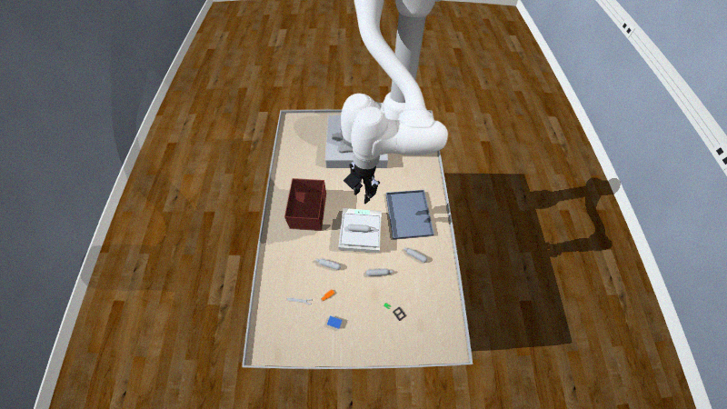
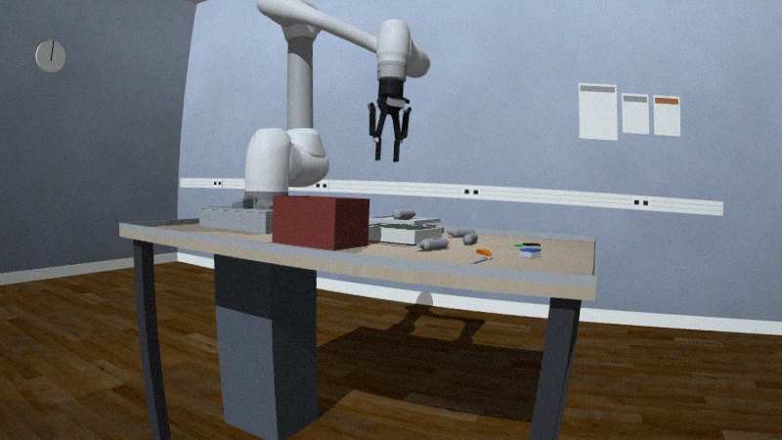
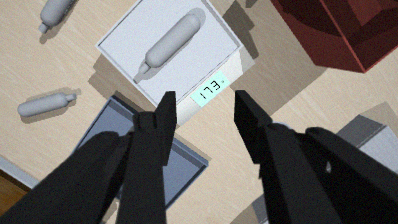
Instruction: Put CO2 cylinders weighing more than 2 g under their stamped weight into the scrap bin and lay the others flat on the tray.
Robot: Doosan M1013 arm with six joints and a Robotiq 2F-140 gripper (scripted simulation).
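Now: the blue-grey tray 250 mm below my hand, 230 mm to the left of it and 40 mm behind it. Also, from my hand: white scale 220 mm below, 60 mm ahead; then orange piece 350 mm ahead, 260 mm below, 140 mm to the right; then dark red scrap bin 250 mm to the right, 230 mm below, 50 mm behind.
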